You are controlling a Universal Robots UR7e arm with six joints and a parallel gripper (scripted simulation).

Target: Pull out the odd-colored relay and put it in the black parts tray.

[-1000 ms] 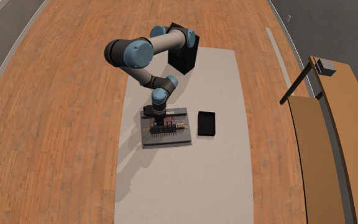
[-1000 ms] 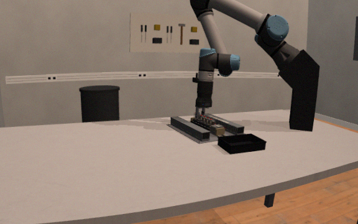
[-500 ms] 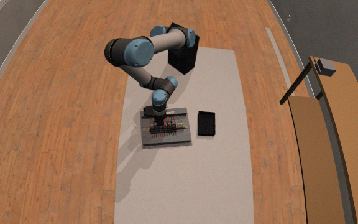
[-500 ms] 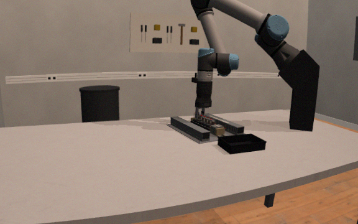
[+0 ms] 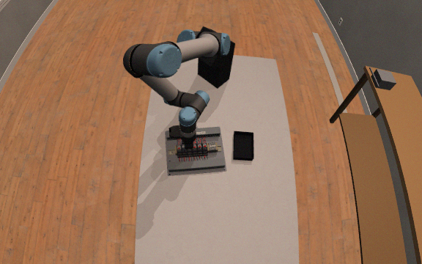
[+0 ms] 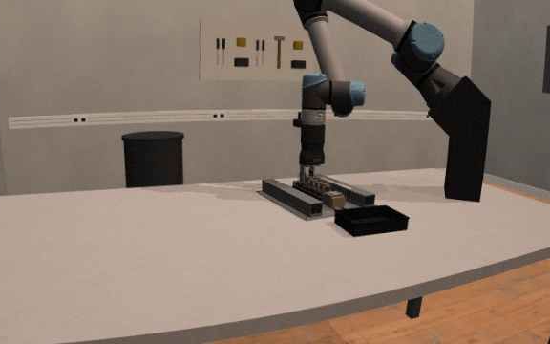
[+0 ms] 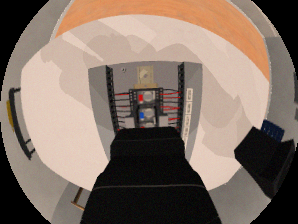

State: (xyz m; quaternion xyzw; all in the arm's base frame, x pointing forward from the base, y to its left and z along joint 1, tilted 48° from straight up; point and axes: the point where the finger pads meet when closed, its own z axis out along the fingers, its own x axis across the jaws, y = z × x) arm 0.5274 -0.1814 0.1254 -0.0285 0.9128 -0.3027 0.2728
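Right now my hand is 10 mm past the red-button relay, 30 mm to the left of it and 10 mm above it. Also, from my hand: grey relay panel: 10 mm ahead, 60 mm to the left, 40 mm below; then black parts tray: 50 mm ahead, 330 mm to the left, 50 mm below.
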